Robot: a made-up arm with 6 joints.
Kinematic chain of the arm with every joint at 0, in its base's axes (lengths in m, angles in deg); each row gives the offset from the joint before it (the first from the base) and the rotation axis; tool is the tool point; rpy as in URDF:
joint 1: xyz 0 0 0.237 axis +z
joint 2: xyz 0 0 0 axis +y
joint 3: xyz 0.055 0 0.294 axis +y
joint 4: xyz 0.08 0 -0.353 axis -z
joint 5: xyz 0 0 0 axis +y
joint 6: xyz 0.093 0 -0.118 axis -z
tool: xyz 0 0 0 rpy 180 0 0
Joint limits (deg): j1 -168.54..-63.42 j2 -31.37..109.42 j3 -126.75..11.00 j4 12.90..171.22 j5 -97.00..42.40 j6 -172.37..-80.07
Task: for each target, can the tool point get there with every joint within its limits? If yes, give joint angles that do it. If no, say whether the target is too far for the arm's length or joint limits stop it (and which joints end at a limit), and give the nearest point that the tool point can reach.
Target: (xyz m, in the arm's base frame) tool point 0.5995 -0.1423 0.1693
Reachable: no: joint limits stop it (at a limit: joint 1, joint 2, joint 5) | nearest point 0.2452 0.0388 0.1381 | short by 0.399 m
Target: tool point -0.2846 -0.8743 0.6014
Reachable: no: too far | nearest point -0.2269 -0.6971 0.5275 | short by 0.200 m
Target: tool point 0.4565 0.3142 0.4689
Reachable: no: joint limits stop it (at a limit: joint 2, joint 3, joint 4) | nearest point 0.1778 0.1224 0.2725 | short by 0.391 m
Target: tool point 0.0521 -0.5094 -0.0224
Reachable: yes | joints -72.28 57.41 -87.24 123.84 -19.37 -111.61
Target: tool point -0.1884 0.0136 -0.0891
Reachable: yes | joints -151.78 55.08 -21.79 54.46 -17.52 -123.46
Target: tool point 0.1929 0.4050 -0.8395
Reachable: no: too far | nearest point -0.0266 0.0641 -0.3434 | short by 0.641 m
